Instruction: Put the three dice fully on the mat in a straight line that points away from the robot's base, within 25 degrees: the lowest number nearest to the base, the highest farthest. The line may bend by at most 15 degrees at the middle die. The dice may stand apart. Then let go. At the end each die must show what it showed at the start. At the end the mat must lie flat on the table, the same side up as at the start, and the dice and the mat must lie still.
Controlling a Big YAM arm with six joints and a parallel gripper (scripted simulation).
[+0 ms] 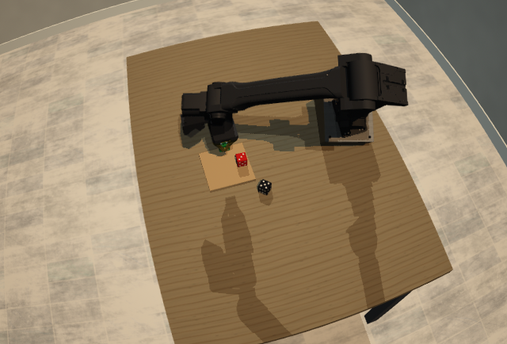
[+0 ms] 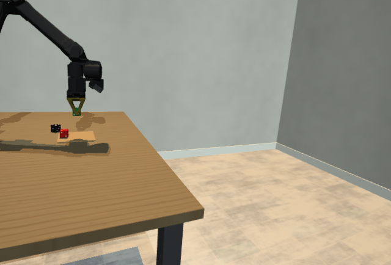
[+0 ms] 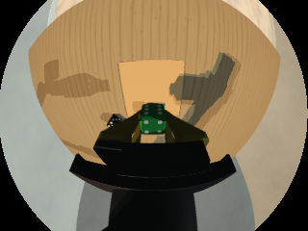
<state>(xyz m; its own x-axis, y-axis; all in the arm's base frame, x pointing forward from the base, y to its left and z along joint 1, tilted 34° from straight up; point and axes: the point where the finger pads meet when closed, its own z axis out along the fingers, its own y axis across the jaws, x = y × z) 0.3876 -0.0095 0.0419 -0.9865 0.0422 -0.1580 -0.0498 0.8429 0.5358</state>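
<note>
Now: the tan mat 110 mm below my hand. Round my hand: black die 100 mm behind, 110 mm to the left, 90 mm below; then green die right at my hand; then red die 50 mm behind, 90 mm below.
</note>
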